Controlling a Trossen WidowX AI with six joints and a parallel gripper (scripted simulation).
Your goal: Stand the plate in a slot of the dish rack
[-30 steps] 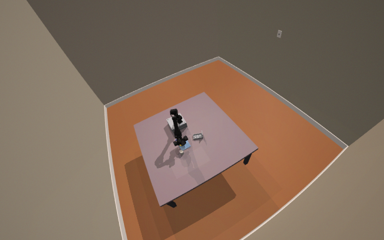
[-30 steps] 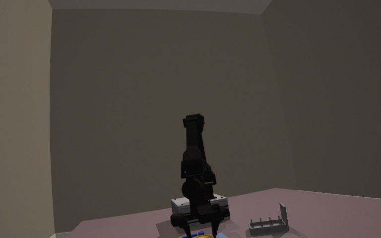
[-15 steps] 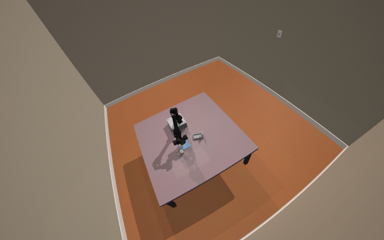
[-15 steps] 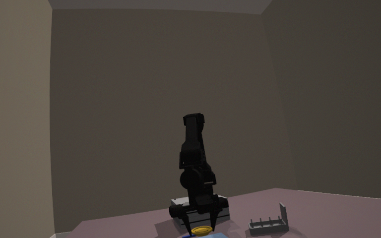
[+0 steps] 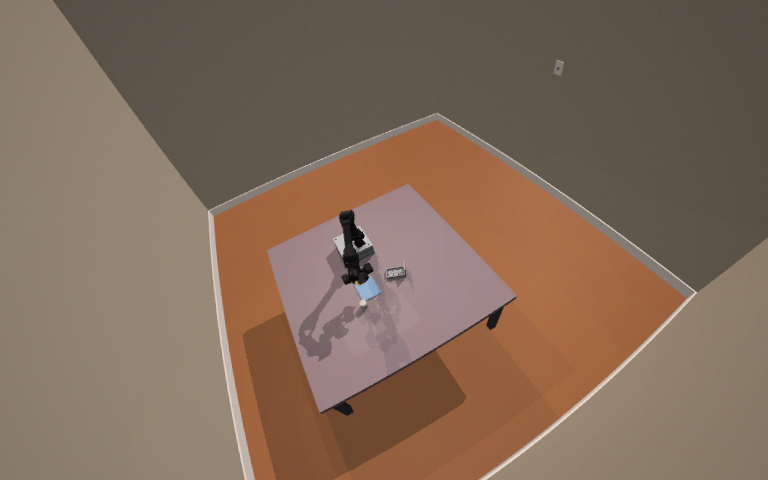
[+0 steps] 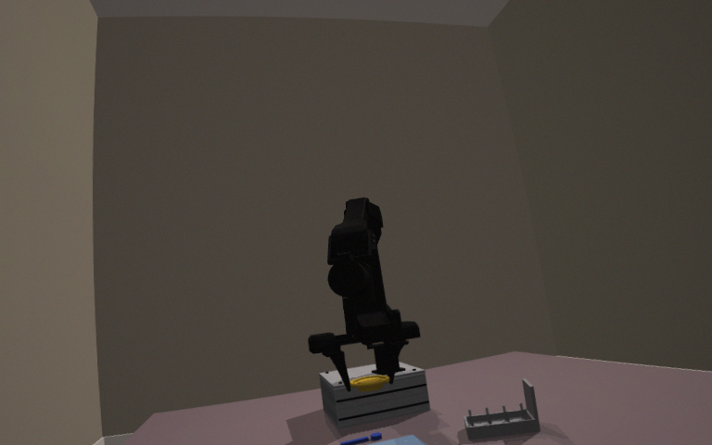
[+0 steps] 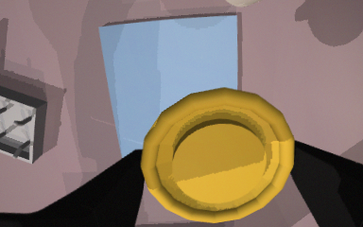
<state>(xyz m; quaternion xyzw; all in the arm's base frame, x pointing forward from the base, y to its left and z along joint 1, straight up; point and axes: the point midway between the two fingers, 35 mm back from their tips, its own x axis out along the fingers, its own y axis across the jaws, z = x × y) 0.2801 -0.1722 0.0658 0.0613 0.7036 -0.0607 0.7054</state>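
Right now the grey dish rack is 30 mm ahead of my gripper tip, 240 mm to the left of it and 100 mm below it. Round my gripper tip: plate: 10 mm above; small white cup: 90 mm ahead, 60 mm to the right, 100 mm below; blue mat: 30 mm to the left, 120 mm below.
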